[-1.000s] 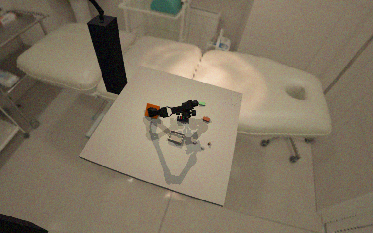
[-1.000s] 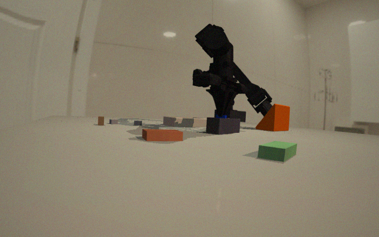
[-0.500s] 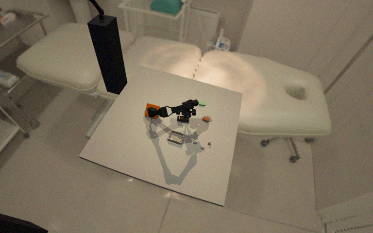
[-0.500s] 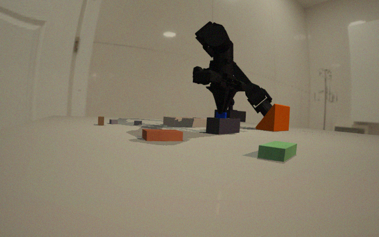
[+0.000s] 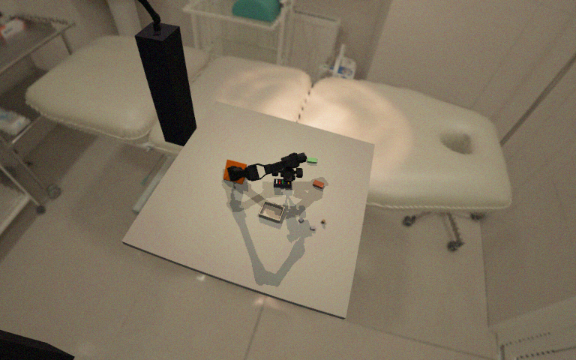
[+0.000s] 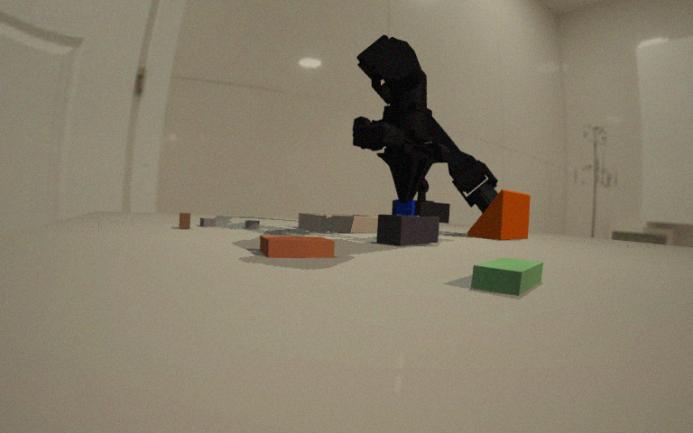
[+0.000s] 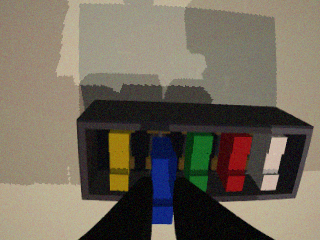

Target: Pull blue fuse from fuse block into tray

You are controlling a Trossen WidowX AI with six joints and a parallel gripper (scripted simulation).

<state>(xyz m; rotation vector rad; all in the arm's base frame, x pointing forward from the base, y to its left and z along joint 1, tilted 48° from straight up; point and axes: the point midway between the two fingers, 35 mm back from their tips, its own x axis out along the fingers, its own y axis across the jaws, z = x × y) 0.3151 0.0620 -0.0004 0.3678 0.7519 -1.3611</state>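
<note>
My gripper tip is now 30 mm above the yellow fuse and 20 mm short of it. Also, from my gripper tip: green fuse: 30 mm below, 20 mm behind, 10 mm to the right; then red fuse: 40 mm behind, 30 mm below, 10 mm to the right; then blue fuse: 10 mm below.
</note>
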